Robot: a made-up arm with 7 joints.
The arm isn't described. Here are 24 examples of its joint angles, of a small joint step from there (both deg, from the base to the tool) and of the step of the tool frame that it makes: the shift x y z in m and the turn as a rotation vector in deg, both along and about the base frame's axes.
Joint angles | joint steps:
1: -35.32 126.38 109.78 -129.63 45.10 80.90 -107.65 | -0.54 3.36 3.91 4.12 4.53 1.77 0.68
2: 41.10 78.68 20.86 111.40 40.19 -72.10 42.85 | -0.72 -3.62 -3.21 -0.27 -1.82 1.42 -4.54
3: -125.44 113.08 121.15 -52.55 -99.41 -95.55 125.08 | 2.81 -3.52 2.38 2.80 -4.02 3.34 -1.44
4: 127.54 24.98 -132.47 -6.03 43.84 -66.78 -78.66 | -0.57 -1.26 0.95 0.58 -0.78 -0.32 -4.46
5: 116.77 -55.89 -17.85 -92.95 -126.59 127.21 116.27 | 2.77 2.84 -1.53 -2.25 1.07 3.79 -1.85
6: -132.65 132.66 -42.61 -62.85 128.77 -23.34 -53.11 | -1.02 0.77 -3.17 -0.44 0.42 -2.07 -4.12
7: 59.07 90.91 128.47 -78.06 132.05 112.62 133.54 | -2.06 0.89 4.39 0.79 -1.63 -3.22 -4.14
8: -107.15 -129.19 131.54 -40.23 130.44 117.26 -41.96 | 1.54 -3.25 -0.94 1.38 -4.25 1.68 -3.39
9: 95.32 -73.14 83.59 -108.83 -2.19 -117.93 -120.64 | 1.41 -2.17 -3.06 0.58 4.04 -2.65 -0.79
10: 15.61 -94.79 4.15 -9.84 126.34 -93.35 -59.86 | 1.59 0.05 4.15 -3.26 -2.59 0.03 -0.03
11: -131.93 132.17 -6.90 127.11 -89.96 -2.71 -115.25 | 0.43 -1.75 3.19 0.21 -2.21 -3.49 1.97
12: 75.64 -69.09 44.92 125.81 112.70 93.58 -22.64 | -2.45 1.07 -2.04 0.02 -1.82 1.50 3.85
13: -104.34 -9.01 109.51 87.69 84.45 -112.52 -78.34 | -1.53 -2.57 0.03 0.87 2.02 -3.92 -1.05
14: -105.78 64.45 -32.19 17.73 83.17 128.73 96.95 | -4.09 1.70 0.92 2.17 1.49 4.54 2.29
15: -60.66 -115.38 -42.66 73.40 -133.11 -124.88 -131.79 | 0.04 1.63 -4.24 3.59 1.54 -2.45 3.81
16: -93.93 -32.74 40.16 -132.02 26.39 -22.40 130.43 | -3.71 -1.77 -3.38 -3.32 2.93 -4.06 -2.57
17: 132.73 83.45 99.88 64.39 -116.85 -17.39 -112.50 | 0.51 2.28 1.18 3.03 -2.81 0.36 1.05
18: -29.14 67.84 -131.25 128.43 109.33 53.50 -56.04 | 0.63 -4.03 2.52 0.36 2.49 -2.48 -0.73
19: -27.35 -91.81 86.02 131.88 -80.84 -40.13 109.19 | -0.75 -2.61 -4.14 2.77 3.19 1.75 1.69
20: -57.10 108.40 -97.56 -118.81 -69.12 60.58 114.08 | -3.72 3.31 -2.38 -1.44 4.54 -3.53 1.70
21: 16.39 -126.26 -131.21 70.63 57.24 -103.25 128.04 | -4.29 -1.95 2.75 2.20 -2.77 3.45 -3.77
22: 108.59 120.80 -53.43 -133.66 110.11 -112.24 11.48 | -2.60 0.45 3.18 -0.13 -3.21 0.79 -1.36
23: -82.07 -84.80 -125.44 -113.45 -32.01 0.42 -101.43 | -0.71 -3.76 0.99 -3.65 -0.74 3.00 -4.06
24: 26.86 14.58 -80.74 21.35 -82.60 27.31 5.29 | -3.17 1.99 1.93 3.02 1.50 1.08 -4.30
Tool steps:
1: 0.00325 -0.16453 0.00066 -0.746 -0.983 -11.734
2: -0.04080 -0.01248 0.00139 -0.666 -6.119 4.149
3: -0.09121 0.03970 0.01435 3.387 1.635 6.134
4: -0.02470 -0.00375 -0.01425 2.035 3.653 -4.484
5: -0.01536 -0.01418 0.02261 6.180 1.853 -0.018
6: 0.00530 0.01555 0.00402 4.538 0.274 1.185
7: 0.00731 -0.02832 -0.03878 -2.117 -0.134 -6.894
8: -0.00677 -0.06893 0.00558 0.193 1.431 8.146
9: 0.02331 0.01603 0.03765 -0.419 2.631 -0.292
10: 0.05440 0.00782 -0.02143 0.909 -5.000 5.439
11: 0.00868 -0.03068 -0.03777 -2.488 4.917 0.845
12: 0.02641 0.01547 -0.00721 -4.389 4.106 -2.559
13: -0.02512 -0.01806 0.01338 -2.690 2.021 0.711
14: 0.00600 -0.01550 0.01719 -6.621 3.774 -3.856
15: 0.06069 0.06756 0.07628 7.399 1.364 -6.196
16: 0.02493 -0.03467 0.02823 -5.551 -0.765 6.211
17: -0.00025 0.03992 0.04461 3.356 -2.072 4.033
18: -0.01364 0.01399 -0.01204 2.037 -5.217 -0.251
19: 0.00358 0.00773 -0.06844 -2.387 -6.509 1.804
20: 0.02495 -0.01178 0.01163 -0.770 3.097 -0.325
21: 0.00018 -0.04001 0.03721 -1.405 -5.612 0.877
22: -0.01136 0.00223 -0.00114 -2.424 2.120 3.312
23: -0.00932 -0.03252 0.02543 -2.028 4.725 3.953
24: 0.02668 -0.02386 -0.01831 -6.326 4.223 -4.646
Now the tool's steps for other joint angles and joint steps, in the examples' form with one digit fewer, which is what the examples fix.
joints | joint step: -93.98 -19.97 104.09 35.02 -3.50 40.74 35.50 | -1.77 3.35 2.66 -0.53 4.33 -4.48 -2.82
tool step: 0.0386 -0.0092 -0.0128 0.17 -1.57 -5.69
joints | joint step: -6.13 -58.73 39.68 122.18 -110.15 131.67 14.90 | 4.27 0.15 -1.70 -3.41 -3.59 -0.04 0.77
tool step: -0.0099 -0.0455 0.0311 6.76 -0.45 -4.92
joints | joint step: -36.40 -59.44 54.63 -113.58 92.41 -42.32 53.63 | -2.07 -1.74 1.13 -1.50 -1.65 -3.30 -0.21
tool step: -0.0003 -0.0129 0.0015 -3.54 -5.15 3.86
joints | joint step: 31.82 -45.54 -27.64 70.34 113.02 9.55 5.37 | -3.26 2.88 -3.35 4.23 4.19 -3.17 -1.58
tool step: 0.0438 -0.0169 -0.0383 -5.05 6.32 1.10
